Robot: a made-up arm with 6 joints.
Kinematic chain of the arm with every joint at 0, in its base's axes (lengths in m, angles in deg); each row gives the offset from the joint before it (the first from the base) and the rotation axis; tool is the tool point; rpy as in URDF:
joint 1: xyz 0 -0.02 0.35 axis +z
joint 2: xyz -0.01 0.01 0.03 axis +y
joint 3: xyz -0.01 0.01 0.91 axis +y
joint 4: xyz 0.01 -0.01 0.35 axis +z
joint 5: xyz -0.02 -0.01 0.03 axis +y
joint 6: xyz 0 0.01 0.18 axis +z
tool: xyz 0.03 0 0.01 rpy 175.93 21.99 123.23
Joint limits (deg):
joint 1: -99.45..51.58
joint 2: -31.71..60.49
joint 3: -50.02..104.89
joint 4: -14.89..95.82
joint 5: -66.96..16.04
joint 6: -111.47..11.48
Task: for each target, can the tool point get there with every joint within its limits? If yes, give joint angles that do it. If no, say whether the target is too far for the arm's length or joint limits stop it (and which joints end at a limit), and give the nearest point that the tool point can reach.
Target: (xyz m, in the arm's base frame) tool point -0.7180 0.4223 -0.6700
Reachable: no: joint limits stop it (at a limit: joint 1, joint 2, joint 3, joint 5) | nearest point 0.4985 0.6800 0.2852 | short by 1.568 m
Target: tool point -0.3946 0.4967 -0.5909
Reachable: no: joint limits stop it (at a limit: joint 1, joint 2, joint 3, joint 5) | nearest point 0.4988 0.6790 0.2851 | short by 1.264 m
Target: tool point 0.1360 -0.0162 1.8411
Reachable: yes | joints 13.46 5.23 11.41 17.39 -36.09 -11.26
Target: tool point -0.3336 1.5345 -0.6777
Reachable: no: too far | nearest point 0.5038 0.7293 0.2962 | short by 1.516 m
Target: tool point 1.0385 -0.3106 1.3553
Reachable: yes | joints -12.51 44.27 17.94 33.15 -32.79 -31.91
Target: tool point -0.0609 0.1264 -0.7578
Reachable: no: joint limits stop it (at a limit: joint 1, joint 2, joint 3, joint 5) | nearest point 0.5136 0.6554 0.2827 | short by 1.301 m
